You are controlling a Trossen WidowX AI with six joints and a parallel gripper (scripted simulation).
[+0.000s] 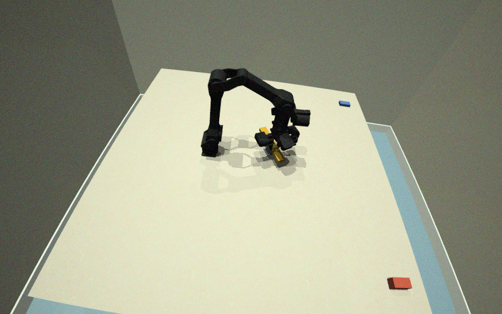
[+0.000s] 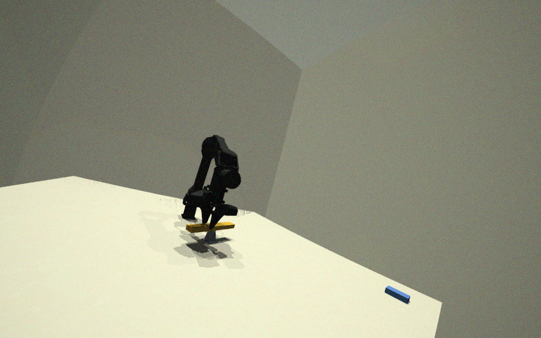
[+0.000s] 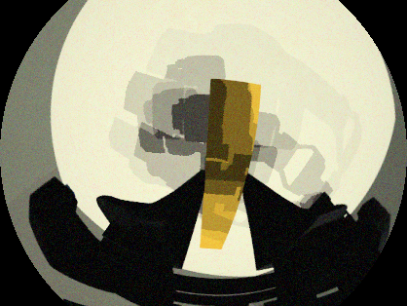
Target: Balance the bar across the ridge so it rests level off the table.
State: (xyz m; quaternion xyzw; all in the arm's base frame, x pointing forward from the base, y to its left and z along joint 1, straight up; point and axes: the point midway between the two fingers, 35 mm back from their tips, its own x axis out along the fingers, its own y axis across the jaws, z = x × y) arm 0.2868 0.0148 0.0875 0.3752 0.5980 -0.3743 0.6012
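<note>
Right now the yellow bar is 1 cm behind my gripper tip and 3 cm to the left of it. The rest, counted from my gripper tip: blue block 45 cm ahead, 49 cm to the left, 4 cm below; then red block 45 cm ahead, 51 cm to the right, 4 cm below.
</note>
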